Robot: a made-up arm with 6 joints. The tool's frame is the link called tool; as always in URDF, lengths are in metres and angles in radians. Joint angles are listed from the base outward.
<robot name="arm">
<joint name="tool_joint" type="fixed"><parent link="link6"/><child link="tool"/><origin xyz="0 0 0" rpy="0 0 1.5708"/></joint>
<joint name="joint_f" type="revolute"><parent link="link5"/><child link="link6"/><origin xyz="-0.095 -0.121 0" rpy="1.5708 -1.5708 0"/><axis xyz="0 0 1"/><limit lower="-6.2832" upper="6.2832"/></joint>
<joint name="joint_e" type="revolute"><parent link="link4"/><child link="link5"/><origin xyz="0 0 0" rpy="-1.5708 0 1.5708"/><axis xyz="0 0 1"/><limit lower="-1.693" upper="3.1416"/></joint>
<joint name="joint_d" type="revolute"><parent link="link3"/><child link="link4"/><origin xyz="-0.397 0.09 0" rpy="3.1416 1.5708 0"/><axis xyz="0 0 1"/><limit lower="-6.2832" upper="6.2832"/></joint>
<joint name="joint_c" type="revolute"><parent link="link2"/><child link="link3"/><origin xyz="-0.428 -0.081 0" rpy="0 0 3.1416"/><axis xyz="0 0 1"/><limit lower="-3.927" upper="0.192"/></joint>
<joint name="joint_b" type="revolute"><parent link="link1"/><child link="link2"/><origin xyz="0 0 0" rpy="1.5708 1.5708 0"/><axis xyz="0 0 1"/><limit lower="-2.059" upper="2.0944"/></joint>
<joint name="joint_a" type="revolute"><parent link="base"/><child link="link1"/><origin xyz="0 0 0.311" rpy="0 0 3.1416"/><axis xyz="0 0 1"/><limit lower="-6.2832" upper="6.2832"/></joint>
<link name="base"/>
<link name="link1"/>
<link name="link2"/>
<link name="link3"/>
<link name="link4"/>
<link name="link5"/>
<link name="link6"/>
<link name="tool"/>
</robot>
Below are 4 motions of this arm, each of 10 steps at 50 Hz.
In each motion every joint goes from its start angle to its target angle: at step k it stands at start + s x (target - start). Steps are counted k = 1, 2, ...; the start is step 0. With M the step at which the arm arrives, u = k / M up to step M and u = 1 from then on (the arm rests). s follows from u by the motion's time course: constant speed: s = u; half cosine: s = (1 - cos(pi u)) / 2; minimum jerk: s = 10 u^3 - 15 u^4 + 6 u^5.
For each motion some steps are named. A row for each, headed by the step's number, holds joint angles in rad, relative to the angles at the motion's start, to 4 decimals.
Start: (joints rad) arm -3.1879 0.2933 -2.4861 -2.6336 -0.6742 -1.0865
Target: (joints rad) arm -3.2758 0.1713 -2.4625 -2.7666 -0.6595 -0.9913
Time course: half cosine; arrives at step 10
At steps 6, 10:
6: -0.0575 -0.0799 0.0154 -0.0870 0.0096 0.0623
10: -0.0879 -0.1220 0.0236 -0.1330 0.0147 0.0952

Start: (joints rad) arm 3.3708 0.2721 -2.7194 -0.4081 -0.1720 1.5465
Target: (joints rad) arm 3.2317 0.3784 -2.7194 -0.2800 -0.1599 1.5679
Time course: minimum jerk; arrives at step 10
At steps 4, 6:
4: -0.0442 0.0337 0.0000 0.0407 0.0038 0.0068
6: -0.0949 0.0726 0.0000 0.0874 0.0083 0.0146

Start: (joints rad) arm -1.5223 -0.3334 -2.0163 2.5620 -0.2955 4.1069
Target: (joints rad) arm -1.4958 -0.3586 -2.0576 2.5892 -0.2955 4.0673
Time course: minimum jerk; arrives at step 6
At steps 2, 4, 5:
2: 0.0056 -0.0053 -0.0087 0.0057 0.0000 -0.0083
4: 0.0209 -0.0199 -0.0326 0.0215 0.0000 -0.0313
5: 0.0256 -0.0243 -0.0398 0.0262 0.0000 -0.0382

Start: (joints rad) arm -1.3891 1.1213 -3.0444 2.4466 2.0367 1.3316
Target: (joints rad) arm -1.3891 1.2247 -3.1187 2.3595 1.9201 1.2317
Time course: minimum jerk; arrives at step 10
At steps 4, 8, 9, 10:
4: 0.0000 0.0328 -0.0236 -0.0276 -0.0370 -0.0317
8: 0.0000 0.0974 -0.0700 -0.0821 -0.1098 -0.0941
9: 0.0000 0.1025 -0.0737 -0.0864 -0.1156 -0.0990
10: 0.0000 0.1034 -0.0743 -0.0871 -0.1166 -0.0999

